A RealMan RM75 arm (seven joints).
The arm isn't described. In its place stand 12 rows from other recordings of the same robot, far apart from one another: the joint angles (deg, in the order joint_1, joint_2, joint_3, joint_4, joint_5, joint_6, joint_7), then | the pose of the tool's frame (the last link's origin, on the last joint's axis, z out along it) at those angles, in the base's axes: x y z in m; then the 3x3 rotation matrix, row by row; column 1 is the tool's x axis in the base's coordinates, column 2 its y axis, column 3 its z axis.
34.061 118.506 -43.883 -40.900 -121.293 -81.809 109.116 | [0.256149 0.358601 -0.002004], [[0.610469 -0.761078 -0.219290], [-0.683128 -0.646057 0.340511], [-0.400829 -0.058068 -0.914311]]
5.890 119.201 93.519 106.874 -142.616 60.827 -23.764 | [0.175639 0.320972 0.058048], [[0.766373 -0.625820 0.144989], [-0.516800 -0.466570 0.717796], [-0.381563 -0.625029 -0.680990]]
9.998 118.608 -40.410 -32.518 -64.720 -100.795 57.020 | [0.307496 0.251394 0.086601], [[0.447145 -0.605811 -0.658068], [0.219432 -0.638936 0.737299], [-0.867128 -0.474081 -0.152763]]
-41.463 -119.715 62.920 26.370 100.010 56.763 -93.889 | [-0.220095 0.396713 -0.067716], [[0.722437 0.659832 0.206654], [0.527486 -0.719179 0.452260], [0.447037 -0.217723 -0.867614]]
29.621 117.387 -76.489 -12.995 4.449 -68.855 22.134 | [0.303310 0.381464 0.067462], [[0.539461 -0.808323 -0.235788], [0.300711 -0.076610 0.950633], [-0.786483 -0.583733 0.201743]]
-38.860 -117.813 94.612 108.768 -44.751 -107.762 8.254 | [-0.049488 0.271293 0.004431], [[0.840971 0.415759 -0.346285], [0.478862 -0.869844 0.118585], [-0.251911 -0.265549 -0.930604]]
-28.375 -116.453 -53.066 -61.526 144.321 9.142 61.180 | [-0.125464 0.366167 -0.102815], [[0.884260 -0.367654 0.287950], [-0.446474 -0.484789 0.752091], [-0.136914 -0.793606 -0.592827]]
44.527 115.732 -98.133 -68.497 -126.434 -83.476 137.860 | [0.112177 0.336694 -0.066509], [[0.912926 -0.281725 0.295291], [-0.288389 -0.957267 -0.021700], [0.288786 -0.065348 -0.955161]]
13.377 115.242 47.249 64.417 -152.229 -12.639 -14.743 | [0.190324 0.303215 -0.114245], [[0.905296 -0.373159 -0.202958], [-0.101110 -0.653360 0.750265], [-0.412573 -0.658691 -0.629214]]
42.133 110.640 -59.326 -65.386 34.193 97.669 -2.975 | [0.206669 0.386268 0.079203], [[0.113787 -0.922801 0.368092], [-0.982521 -0.049579 0.179428], [-0.147327 -0.382074 -0.912313]]
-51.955 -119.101 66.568 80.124 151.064 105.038 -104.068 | [-0.088758 0.378977 0.041177], [[0.897680 -0.202649 -0.391285], [-0.129590 -0.970118 0.205126], [-0.421161 -0.133431 -0.897117]]
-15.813 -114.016 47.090 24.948 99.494 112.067 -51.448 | [-0.298279 0.212482 0.015426], [[0.679447 0.237098 0.694361], [0.109016 -0.968468 0.224020], [0.725581 -0.076514 -0.683870]]
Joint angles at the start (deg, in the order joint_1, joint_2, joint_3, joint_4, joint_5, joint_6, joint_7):
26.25, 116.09, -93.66, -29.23, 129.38, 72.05, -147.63
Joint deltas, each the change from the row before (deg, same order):
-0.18, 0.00, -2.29, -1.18, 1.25, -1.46, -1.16
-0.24, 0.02, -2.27, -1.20, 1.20, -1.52, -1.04
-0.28, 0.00, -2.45, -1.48, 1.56, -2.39, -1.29
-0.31, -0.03, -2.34, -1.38, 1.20, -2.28, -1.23
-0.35, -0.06, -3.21, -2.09, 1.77, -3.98, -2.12
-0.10, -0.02, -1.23, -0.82, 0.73, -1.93, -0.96
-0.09, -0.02, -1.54, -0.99, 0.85, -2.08, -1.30
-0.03, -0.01, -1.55, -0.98, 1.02, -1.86, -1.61
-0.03, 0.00, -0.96, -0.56, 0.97, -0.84, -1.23
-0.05, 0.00, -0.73, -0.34, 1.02, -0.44, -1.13
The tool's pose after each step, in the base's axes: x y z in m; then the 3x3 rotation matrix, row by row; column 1 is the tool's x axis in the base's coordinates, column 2 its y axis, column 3 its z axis. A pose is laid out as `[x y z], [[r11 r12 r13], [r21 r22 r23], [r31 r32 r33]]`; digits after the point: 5 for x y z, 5 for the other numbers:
[0.21515 0.32234 -0.06152], [[0.79837 -0.01996 -0.60184], [0.27639 -0.87580 0.39570], [-0.53500 -0.48225 -0.69369]]
[0.21170 0.32123 -0.06593], [[0.80175 0.00275 -0.59765], [0.29324 -0.87316 0.38936], [-0.52078 -0.48742 -0.70087]]
[0.20827 0.32152 -0.07047], [[0.80868 0.02337 -0.58779], [0.31077 -0.86536 0.39316], [-0.49946 -0.50060 -0.70706]]
[0.20568 0.32086 -0.07531], [[0.81619 0.04579 -0.57596], [0.32644 -0.85905 0.39429], [-0.47673 -0.50983 -0.71610]]
[0.20208 0.32143 -0.08204], [[0.82926 0.07968 -0.55315], [0.35120 -0.84422 0.40490], [-0.43472 -0.53004 -0.72806]]
[0.20103 0.32230 -0.08476], [[0.83632 0.09294 -0.54031], [0.36011 -0.83625 0.41354], [-0.41340 -0.54042 -0.73283]]
[0.19913 0.32262 -0.08824], [[0.84165 0.11344 -0.52797], [0.37454 -0.82694 0.41939], [-0.38902 -0.55073 -0.73849]]
[0.19630 0.32271 -0.09156], [[0.84306 0.13738 -0.51997], [0.39398 -0.81588 0.42323], [-0.36610 -0.56166 -0.74196]]
[0.19395 0.32247 -0.09317], [[0.84045 0.15070 -0.52051], [0.40812 -0.80794 0.42506], [-0.35649 -0.56967 -0.74054]]
[0.19217 0.32210 -0.09406], [[0.83690 0.15874 -0.52384], [0.41932 -0.80106 0.42716], [-0.35182 -0.57715 -0.73697]]

